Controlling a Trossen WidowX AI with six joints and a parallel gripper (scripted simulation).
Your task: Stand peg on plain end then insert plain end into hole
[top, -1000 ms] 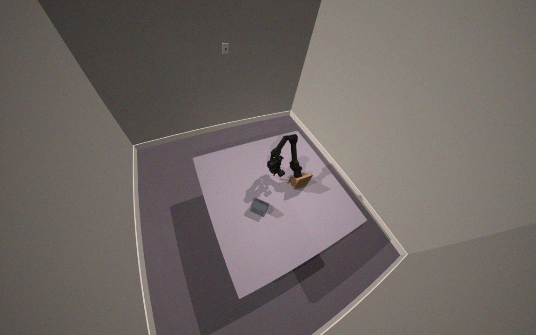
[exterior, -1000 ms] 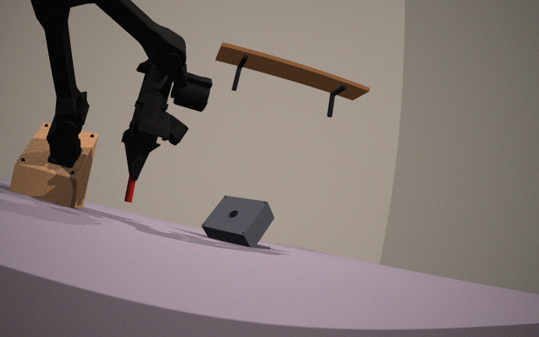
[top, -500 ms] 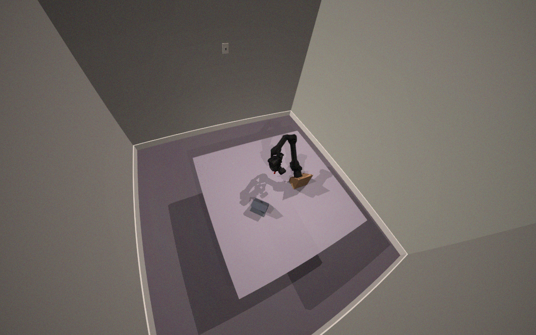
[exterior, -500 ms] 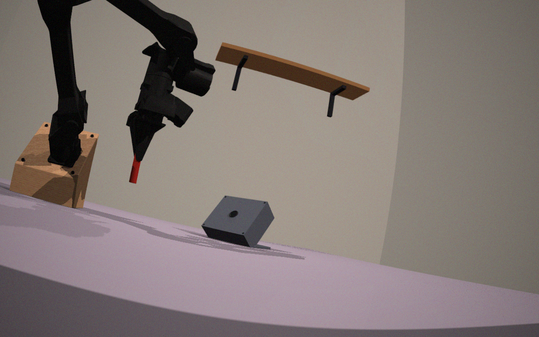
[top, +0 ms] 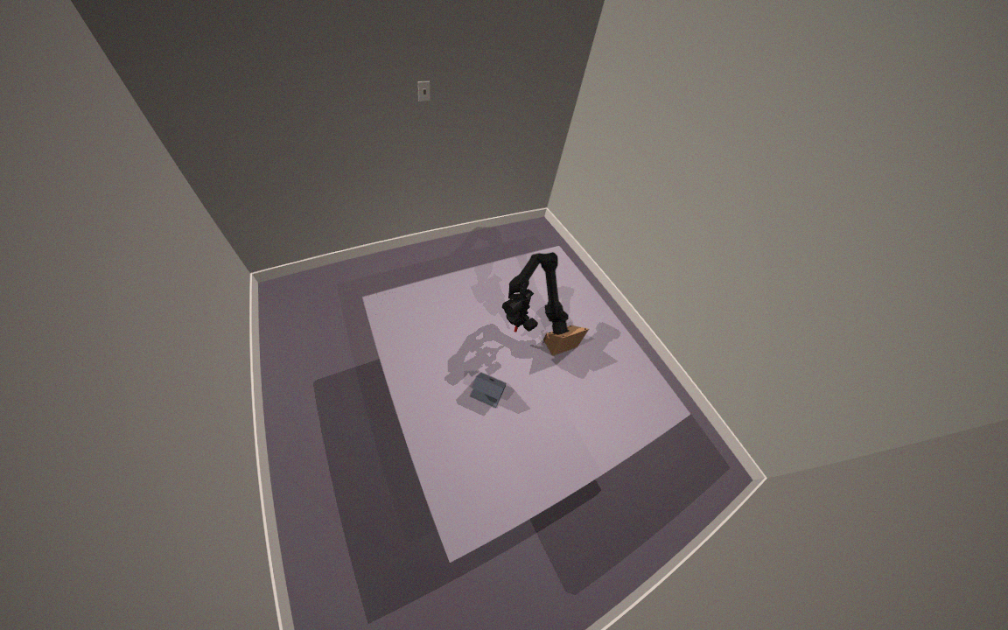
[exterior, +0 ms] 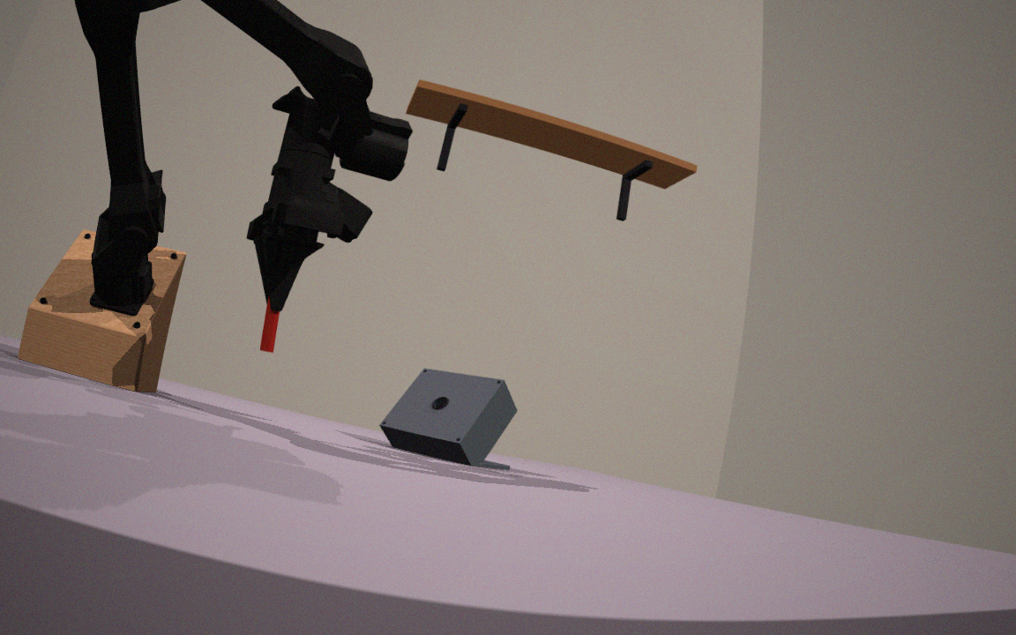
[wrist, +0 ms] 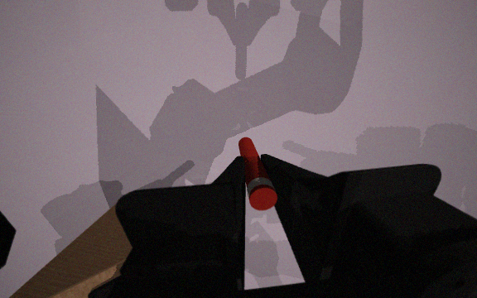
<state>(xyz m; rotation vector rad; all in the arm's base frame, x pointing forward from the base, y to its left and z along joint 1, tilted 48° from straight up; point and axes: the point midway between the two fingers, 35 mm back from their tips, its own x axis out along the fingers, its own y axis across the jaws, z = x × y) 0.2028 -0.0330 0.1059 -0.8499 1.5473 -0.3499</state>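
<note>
My gripper tip is now 22 cm short of the grey sloped panel, 22 cm to the right of it and 6 cm above it. From my gripper tip the other things lie so: red peg (2 cm above).
</note>
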